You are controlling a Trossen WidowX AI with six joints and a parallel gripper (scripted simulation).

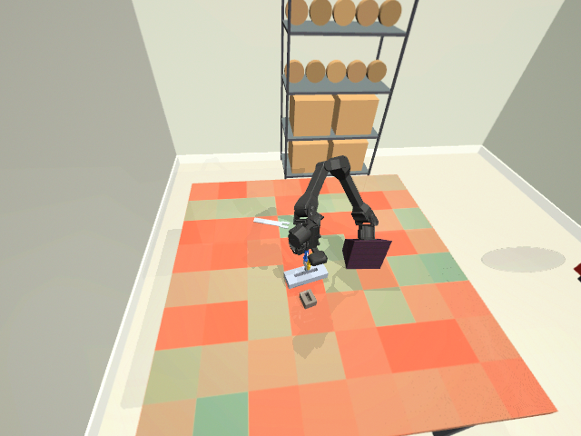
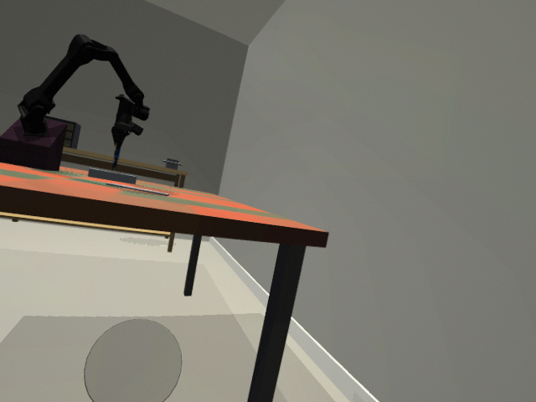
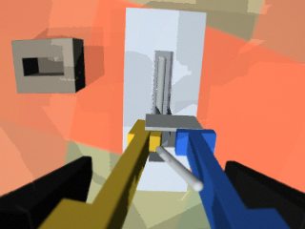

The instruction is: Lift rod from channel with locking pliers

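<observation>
My gripper tip is now 12 cm above the grey channel block and 1 cm to the left of it. The rest, counted from my gripper tip: yellow handle: 2 cm to the left; then grey rod: 13 cm below, 1 cm to the right; then tan holster: 13 cm below, 11 cm to the left, 2 cm ahead.
</observation>
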